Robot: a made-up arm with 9 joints. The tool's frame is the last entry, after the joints.
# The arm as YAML. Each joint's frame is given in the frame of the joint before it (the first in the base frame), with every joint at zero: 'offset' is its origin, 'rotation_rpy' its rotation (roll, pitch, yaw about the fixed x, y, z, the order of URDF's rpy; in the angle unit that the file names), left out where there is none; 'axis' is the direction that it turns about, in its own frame. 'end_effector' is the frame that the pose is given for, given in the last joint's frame.
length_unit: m
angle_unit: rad
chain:
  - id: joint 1
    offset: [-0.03, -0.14, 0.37]
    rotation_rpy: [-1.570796, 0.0, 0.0]
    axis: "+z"
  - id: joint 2
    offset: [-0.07, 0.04, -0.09]
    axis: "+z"
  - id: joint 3
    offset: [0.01, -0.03, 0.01]
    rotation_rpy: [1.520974, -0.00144, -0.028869]
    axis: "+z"
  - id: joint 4
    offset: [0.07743, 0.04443, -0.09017]
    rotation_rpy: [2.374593, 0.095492, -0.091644]
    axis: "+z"
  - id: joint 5
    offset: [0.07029, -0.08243, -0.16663]
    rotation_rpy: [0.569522, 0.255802, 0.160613]
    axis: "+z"
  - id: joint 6
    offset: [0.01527, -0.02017, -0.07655]
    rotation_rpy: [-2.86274, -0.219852, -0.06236]
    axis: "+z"
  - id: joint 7
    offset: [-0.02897, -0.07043, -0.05]
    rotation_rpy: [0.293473, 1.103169, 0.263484]
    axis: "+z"
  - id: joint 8
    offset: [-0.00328, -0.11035, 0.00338]
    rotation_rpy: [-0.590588, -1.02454, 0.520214]
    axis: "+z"
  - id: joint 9
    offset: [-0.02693, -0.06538, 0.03]
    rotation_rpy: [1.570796, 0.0, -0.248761]
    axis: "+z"
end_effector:
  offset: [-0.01, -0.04, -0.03]
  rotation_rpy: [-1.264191, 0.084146, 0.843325]
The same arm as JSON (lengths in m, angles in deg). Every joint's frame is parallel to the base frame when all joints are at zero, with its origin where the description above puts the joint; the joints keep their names.
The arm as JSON. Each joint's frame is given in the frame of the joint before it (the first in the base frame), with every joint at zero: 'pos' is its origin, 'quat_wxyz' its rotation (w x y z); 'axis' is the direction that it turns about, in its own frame. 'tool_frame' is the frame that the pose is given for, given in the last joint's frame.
{
  "length_unit": "m",
  "angle_unit": "deg",
  "joints": [
    {
      "joint": "joint 1",
      "pos": [
        -0.03,
        -0.14,
        0.37
      ],
      "quat_wxyz": [
        1.0,
        0.0,
        0.0,
        0.0
      ],
      "axis": [
        0.0,
        1.0,
        0.0
      ]
    },
    {
      "joint": "joint 2",
      "pos": [
        -0.07,
        -0.09,
        -0.04
      ],
      "quat_wxyz": [
        1.0,
        0.0,
        0.0,
        0.0
      ],
      "axis": [
        0.0,
        1.0,
        0.0
      ]
    },
    {
      "joint": "joint 3",
      "pos": [
        0.01,
        0.01,
        0.03
      ],
      "quat_wxyz": [
        1.0,
        0.0,
        0.0,
        0.0
      ],
      "axis": [
        -0.028901,
        0.049802,
        0.998341
      ]
    },
    {
      "joint": "joint 4",
      "pos": [
        0.08,
        0.04,
        -0.09
      ],
      "quat_wxyz": [
        1.0,
        0.0,
        0.0,
        0.0
      ],
      "axis": [
        -0.111103,
        -0.719816,
        -0.685216
      ]
    },
    {
      "joint": "joint 5",
      "pos": [
        0.09,
        0.17,
        0.05
      ],
      "quat_wxyz": [
        1.0,
        0.0,
        0.0,
        0.0
      ],
      "axis": [
        0.214107,
        -0.271809,
        -0.938231
      ]
    },
    {
      "joint": "joint 6",
      "pos": [
        0.0,
        0.04,
        0.07
      ],
      "quat_wxyz": [
        1.0,
        0.0,
        0.0,
        0.0
      ],
      "axis": [
        0.0,
        0.0,
        1.0
      ]
    },
    {
      "joint": "joint 7",
      "pos": [
        -0.03,
        -0.07,
        -0.05
      ],
      "quat_wxyz": [
        1.0,
        0.0,
        0.0,
        0.0
      ],
      "axis": [
        0.899394,
        -0.07,
        0.431497
      ]
    },
    {
      "joint": "joint 8",
      "pos": [
        0.0,
        -0.11,
        -0.01
      ],
      "quat_wxyz": [
        1.0,
        0.0,
        0.0,
        0.0
      ],
      "axis": [
        0.0,
        0.0,
        1.0
      ]
    },
    {
      "joint": "joint 9",
      "pos": [
        -0.01,
        -0.07,
        0.03
      ],
      "quat_wxyz": [
        1.0,
        0.0,
        0.0,
        0.0
      ],
      "axis": [
        0.0,
        -1.0,
        0.0
      ]
    }
  ],
  "tool_frame": {
    "pos": [
      -0.01,
      0.03,
      -0.04
    ],
    "quat_wxyz": [
      0.90354,
      0.122192,
      -0.39826,
      0.10037
    ]
  }
}

